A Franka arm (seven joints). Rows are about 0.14 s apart.
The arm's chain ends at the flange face. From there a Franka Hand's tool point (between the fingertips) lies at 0.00 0.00 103.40 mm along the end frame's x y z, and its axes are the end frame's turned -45 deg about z.
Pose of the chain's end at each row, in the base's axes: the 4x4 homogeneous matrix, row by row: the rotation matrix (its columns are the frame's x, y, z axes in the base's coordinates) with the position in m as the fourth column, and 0 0 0 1 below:
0.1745 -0.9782 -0.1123 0.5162; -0.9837 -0.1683 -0.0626 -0.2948; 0.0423 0.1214 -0.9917 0.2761; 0 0 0 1
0.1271 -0.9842 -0.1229 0.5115; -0.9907 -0.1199 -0.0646 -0.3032; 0.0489 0.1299 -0.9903 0.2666; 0 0 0 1
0.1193 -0.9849 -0.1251 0.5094; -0.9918 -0.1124 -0.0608 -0.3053; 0.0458 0.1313 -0.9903 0.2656; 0 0 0 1
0.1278 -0.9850 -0.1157 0.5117; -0.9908 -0.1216 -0.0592 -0.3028; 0.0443 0.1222 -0.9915 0.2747; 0 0 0 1
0.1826 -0.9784 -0.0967 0.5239; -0.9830 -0.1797 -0.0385 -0.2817; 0.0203 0.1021 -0.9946 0.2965; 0 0 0 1
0.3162 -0.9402 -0.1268 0.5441; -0.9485 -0.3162 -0.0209 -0.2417; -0.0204 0.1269 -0.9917 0.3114; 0 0 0 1
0.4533 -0.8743 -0.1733 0.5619; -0.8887 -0.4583 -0.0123 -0.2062; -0.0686 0.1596 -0.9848 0.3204; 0 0 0 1
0.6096 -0.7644 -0.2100 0.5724; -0.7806 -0.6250 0.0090 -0.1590; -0.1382 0.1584 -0.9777 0.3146; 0 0 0 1
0.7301 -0.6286 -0.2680 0.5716; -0.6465 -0.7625 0.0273 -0.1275; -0.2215 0.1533 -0.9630 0.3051; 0 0 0 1
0.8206 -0.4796 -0.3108 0.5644; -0.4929 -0.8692 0.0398 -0.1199; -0.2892 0.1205 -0.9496 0.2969; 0 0 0 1
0.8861 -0.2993 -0.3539 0.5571; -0.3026 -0.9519 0.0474 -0.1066; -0.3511 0.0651 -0.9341 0.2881; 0 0 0 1
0.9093 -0.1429 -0.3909 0.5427; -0.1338 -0.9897 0.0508 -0.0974; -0.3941 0.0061 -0.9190 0.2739; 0 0 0 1
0.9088 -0.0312 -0.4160 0.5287; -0.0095 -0.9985 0.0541 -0.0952; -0.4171 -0.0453 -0.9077 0.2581; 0 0 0 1
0.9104 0.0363 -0.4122 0.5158; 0.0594 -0.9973 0.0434 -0.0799; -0.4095 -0.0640 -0.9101 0.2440; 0 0 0 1
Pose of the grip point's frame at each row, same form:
0.8151 -0.5683 -0.1123 0.5046; -0.5766 -0.8146 -0.0626 -0.3013; -0.0559 0.1158 -0.9917 0.1736; 0 0 0 1
0.7858 -0.6061 -0.1229 0.4988; -0.6157 -0.7853 -0.0646 -0.3099; -0.0573 0.1264 -0.9903 0.1642; 0 0 0 1
0.7808 -0.6121 -0.1251 0.4965; -0.6218 -0.7808 -0.0608 -0.3116; -0.0605 0.1252 -0.9903 0.1632; 0 0 0 1
0.7869 -0.6061 -0.1157 0.4997; -0.6146 -0.7866 -0.0592 -0.3089; -0.0551 0.1177 -0.9915 0.1722; 0 0 0 1
0.8210 -0.5627 -0.0967 0.5139; -0.5680 -0.8222 -0.0385 -0.2857; -0.0578 0.0865 -0.9946 0.1937; 0 0 0 1
0.8884 -0.4412 -0.1268 0.5310; -0.4471 -0.8943 -0.0209 -0.2439; -0.1042 0.0753 -0.9917 0.2089; 0 0 0 1
0.9388 -0.2977 -0.1733 0.5440; -0.3043 -0.9525 -0.0123 -0.2075; -0.1614 0.0643 -0.9848 0.2186; 0 0 0 1
0.9716 -0.1095 -0.2100 0.5507; -0.1100 -0.9939 0.0090 -0.1581; -0.2097 0.0143 -0.9777 0.2135; 0 0 0 1
0.9607 0.0718 -0.2680 0.5439; 0.0820 -0.9963 0.0273 -0.1247; -0.2650 -0.0482 -0.9630 0.2055; 0 0 0 1
0.9194 0.2411 -0.3108 0.5323; 0.2661 -0.9632 0.0398 -0.1158; -0.2897 -0.1193 -0.9496 0.1987; 0 0 0 1
0.8382 0.4149 -0.3539 0.5205; 0.4591 -0.8871 0.0474 -0.1017; -0.2943 -0.2022 -0.9341 0.1915; 0 0 0 1
0.7440 0.5419 -0.3909 0.5023; 0.6052 -0.7944 0.0508 -0.0921; -0.2830 -0.2744 -0.9190 0.1789; 0 0 0 1
0.6647 0.6206 -0.4160 0.4857; 0.6993 -0.7128 0.0541 -0.0896; -0.2629 -0.3270 -0.9077 0.1642; 0 0 0 1
0.6181 0.6694 -0.4122 0.4732; 0.7472 -0.6632 0.0434 -0.0754; -0.2443 -0.3348 -0.9101 0.1499; 0 0 0 1

